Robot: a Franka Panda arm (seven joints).
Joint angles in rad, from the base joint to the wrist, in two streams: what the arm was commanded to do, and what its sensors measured. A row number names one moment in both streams.
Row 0, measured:
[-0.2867, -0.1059, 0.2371, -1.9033, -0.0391, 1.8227, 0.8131]
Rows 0 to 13, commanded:
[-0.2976, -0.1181, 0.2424, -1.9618, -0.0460, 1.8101, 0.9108]
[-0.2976, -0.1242, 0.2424, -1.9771, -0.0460, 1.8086, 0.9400]
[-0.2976, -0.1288, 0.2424, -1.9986, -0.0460, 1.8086, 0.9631]
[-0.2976, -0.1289, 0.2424, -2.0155, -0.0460, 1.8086, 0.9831]
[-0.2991, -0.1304, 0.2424, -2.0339, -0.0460, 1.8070, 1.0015]
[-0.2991, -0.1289, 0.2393, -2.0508, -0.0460, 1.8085, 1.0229]
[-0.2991, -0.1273, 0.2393, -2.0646, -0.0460, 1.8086, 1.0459]
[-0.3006, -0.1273, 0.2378, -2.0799, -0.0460, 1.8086, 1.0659]
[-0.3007, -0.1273, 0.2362, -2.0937, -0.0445, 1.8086, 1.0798]
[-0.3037, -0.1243, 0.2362, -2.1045, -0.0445, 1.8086, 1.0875]
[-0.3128, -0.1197, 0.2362, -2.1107, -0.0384, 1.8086, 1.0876]
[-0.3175, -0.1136, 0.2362, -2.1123, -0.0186, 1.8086, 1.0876]
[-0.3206, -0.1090, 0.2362, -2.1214, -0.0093, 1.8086, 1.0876]
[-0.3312, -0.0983, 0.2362, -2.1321, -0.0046, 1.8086, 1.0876]
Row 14, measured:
[-0.3029, -0.1037, 0.2295, -2.1057, -0.0306, 1.8205, 1.0740]
